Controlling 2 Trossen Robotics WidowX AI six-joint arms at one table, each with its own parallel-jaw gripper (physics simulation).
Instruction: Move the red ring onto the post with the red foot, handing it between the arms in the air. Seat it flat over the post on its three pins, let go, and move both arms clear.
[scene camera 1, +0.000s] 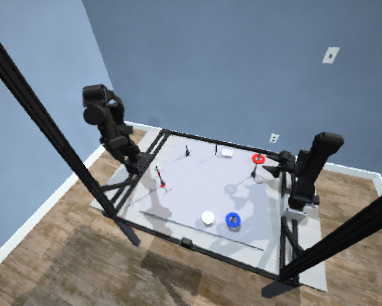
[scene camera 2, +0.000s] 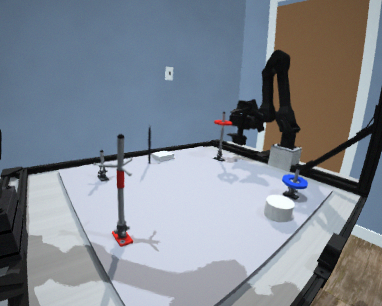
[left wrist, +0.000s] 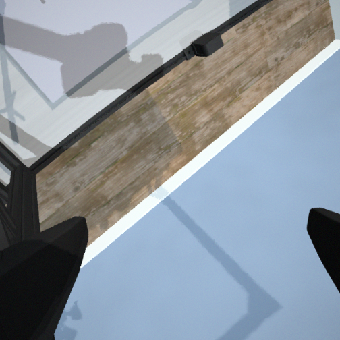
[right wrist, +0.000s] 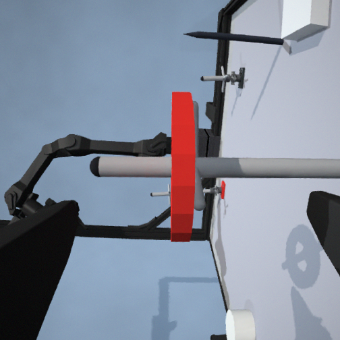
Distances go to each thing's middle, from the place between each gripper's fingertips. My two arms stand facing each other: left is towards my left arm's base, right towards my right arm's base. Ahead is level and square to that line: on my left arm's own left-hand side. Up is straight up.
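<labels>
Left hand: 430 mm short of the red ring (right wrist: 182, 114), 520 mm to the left of it and 260 mm above it.
My right hand: 30 mm to the right of the red ring.
</labels>
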